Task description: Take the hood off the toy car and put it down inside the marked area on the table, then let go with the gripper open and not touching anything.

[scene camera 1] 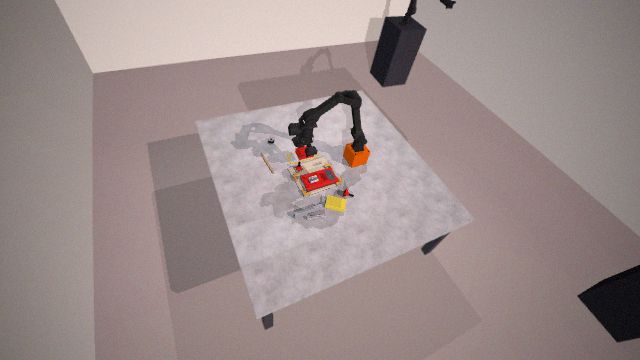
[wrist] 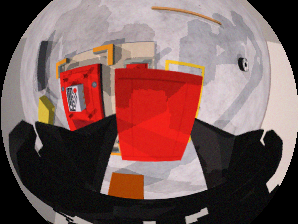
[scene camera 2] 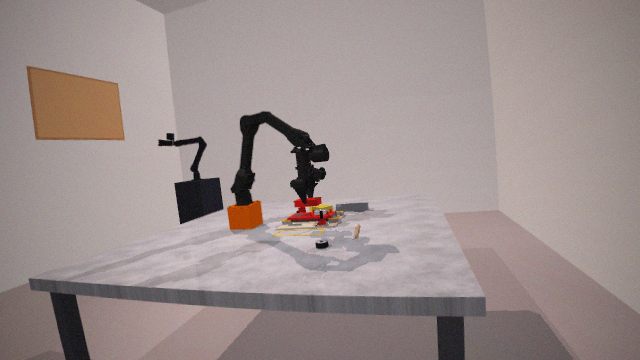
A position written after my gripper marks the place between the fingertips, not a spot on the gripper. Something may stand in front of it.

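Observation:
My gripper (scene camera 2: 308, 202) (wrist: 155, 119), carrying a red hood (wrist: 155, 108). Also a toy car (wrist: 90, 75).

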